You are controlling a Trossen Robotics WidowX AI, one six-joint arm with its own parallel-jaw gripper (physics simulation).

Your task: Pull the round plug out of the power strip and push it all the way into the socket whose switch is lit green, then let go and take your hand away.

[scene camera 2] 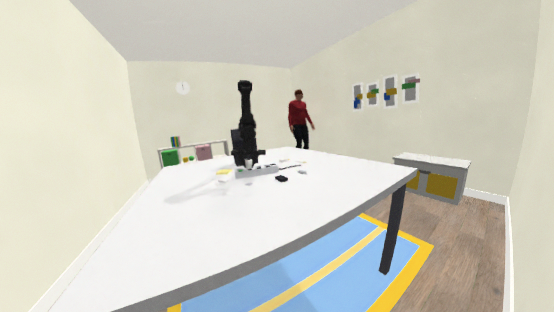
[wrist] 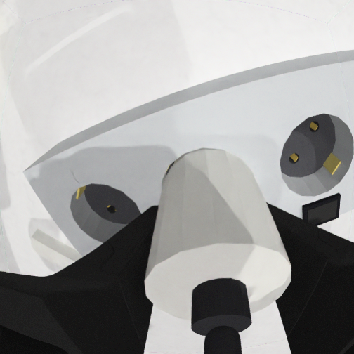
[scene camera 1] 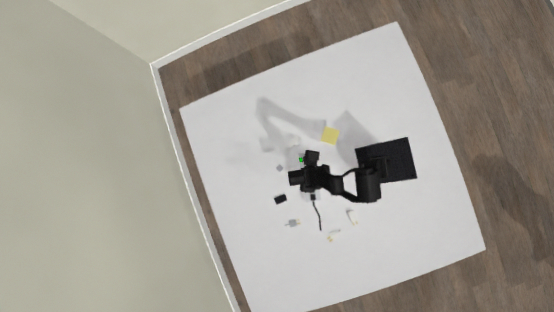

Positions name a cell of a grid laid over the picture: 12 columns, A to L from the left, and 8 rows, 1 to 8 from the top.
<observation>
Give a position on a power strip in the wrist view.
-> I3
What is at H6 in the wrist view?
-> A round white plug.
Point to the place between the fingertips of my gripper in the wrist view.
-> H5
</observation>
